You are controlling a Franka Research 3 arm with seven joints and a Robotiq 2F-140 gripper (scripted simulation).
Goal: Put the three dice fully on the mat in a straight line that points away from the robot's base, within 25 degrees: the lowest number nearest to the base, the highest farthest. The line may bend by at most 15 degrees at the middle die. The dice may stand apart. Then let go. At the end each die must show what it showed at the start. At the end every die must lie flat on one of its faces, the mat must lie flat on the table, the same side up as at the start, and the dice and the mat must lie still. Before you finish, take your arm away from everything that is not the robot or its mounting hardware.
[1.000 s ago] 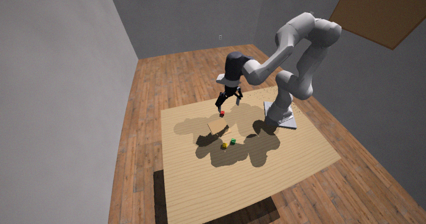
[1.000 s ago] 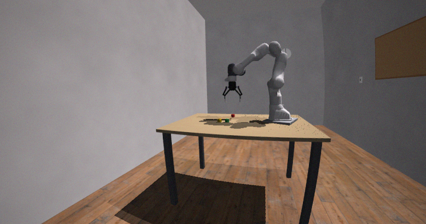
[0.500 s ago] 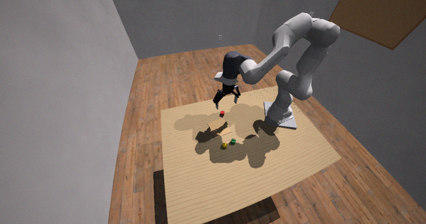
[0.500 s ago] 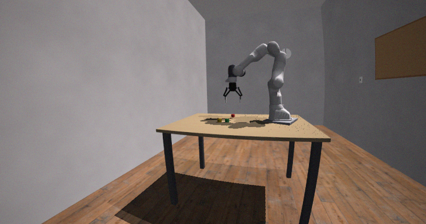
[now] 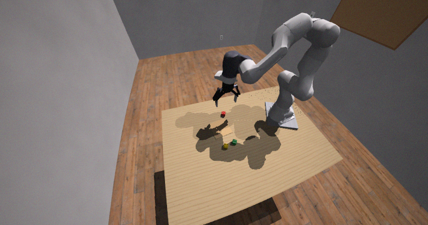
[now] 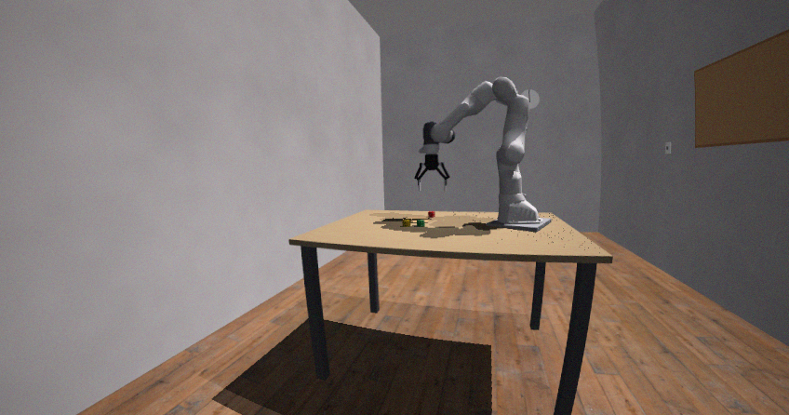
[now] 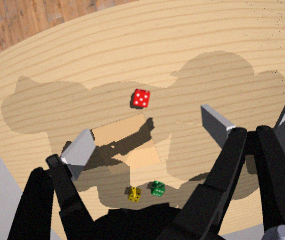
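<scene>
The red die is 10 mm ahead of my hand, 10 mm to the right of it and 150 mm below it. Round my hand: yellow die (60 mm ahead, 270 mm to the left, 150 mm below); then green die (10 mm behind, 250 mm to the left, 150 mm below); then tan mat (60 mm ahead, 120 mm to the left, 160 mm below).
</scene>
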